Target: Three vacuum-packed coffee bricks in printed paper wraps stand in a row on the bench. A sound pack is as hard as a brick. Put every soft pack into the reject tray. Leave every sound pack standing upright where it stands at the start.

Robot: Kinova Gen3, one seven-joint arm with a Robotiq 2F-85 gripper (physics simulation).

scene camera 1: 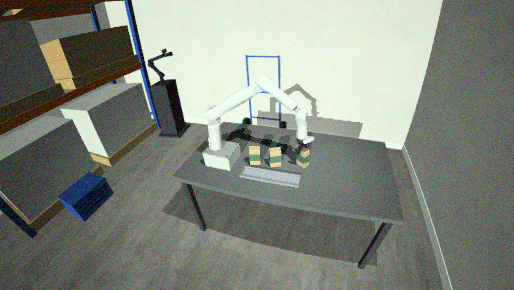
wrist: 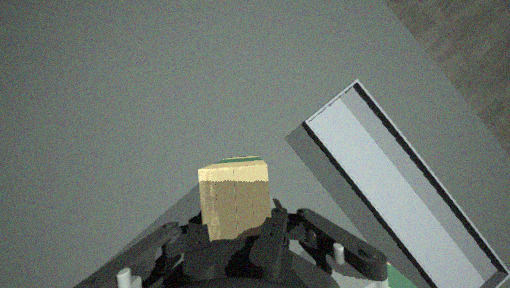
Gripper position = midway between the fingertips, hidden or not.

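A grey reject tray (wrist: 353, 131) is there for me to see. So is my own gripper (wrist: 242, 206).
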